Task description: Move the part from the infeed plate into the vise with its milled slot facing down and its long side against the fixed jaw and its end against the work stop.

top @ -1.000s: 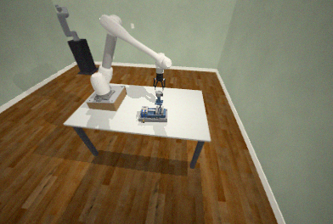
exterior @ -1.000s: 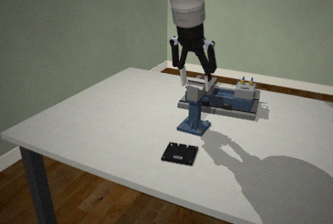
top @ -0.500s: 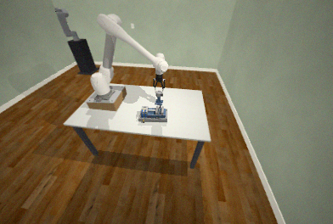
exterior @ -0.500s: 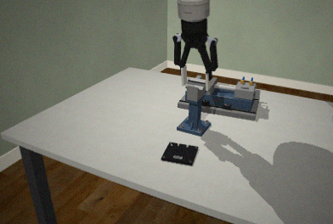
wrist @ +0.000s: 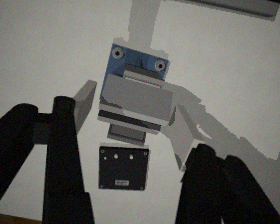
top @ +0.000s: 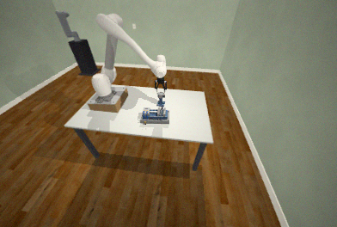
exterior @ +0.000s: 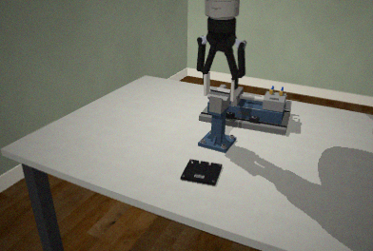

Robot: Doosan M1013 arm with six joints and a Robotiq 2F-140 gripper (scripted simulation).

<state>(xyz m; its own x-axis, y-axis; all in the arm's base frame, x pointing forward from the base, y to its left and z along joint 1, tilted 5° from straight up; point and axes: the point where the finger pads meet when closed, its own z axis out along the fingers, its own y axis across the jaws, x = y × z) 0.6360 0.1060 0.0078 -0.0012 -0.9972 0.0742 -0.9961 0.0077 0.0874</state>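
My gripper is now 2 cm above the part. Round my hand: work stop (5 cm ahead, 17 cm to the right, 9 cm below); then blue foot (17 cm below); then blue v-block stand (12 cm below).
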